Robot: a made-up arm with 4 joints. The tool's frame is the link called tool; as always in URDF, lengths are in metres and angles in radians.
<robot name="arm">
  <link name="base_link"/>
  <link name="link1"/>
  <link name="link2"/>
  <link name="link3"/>
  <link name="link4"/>
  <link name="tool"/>
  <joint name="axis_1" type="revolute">
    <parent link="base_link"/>
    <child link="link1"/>
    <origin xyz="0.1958 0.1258 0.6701" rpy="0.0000 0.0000 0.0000"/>
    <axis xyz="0 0 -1"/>
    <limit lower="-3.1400" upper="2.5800"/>
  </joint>
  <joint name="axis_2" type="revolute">
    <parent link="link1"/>
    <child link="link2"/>
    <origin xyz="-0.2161 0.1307 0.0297" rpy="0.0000 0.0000 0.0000"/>
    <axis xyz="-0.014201 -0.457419 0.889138"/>
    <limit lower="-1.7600" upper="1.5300"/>
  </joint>
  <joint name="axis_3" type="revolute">
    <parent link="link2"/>
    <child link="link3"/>
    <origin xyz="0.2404 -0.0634 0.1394" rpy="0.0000 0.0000 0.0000"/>
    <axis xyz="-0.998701 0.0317 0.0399"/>
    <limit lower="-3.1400" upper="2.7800"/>
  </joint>
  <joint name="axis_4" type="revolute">
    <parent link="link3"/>
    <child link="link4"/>
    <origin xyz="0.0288 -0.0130 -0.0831" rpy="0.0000 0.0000 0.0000"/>
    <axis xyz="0 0 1"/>
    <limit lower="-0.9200" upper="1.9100"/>
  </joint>
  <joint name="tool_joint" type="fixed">
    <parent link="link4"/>
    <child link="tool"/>
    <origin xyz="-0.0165 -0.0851 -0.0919" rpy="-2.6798 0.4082 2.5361"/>
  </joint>
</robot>
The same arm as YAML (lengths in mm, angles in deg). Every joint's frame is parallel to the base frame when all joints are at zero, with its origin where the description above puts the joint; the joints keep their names.
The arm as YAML. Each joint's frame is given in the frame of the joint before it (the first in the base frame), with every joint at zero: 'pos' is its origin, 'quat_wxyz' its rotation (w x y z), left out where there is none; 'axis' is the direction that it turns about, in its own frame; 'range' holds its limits. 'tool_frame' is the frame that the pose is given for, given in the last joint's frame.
length_unit: mm
angle_unit: deg
joints:
  - joint: axis_1
    pos: [195.8, 125.8, 670.1]
    axis: [0.0, 0.0, -1.0]
    range: [-179.91, 147.82]
  - joint: axis_2
    pos: [-216.1, 130.7, 29.7]
    axis: [-0.014201, -0.457419, 0.889138]
    range: [-100.84, 87.66]
  - joint: axis_3
    pos: [240.4, -63.4, 139.4]
    axis: [-0.998701, 0.0317, 0.0399]
    range: [-179.91, 159.28]
  - joint: axis_4
    pos: [28.8, -13.0, -83.1]
    axis: [0.0, 0.0, 1.0]
    range: [-52.71, 109.43]
tool_frame:
  pos: [-16.5, -85.1, -91.9]
  quat_wxyz: [0.12152, 0.328482, 0.896074, -0.272734]

